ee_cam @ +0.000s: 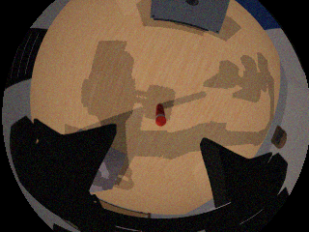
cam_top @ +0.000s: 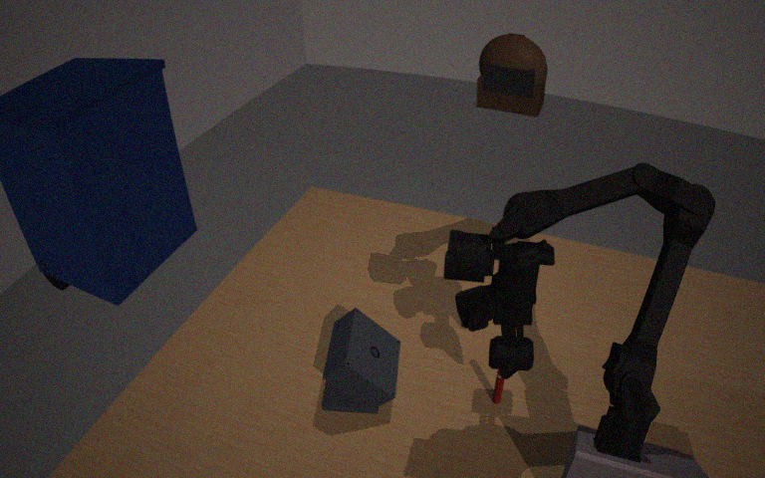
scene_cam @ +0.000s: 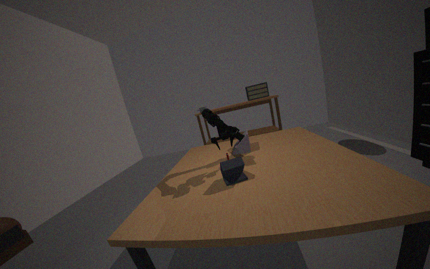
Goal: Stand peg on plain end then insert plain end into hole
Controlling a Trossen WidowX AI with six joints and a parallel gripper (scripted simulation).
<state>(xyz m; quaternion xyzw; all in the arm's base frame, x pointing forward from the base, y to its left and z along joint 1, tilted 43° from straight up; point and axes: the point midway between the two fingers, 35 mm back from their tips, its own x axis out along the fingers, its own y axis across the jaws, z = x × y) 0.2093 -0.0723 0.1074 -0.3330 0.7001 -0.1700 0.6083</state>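
The red peg is 6 cm below my gripper tip. Round my gripper tip: grey sloped panel 23 cm ahead, 5 cm to the left, 5 cm below.
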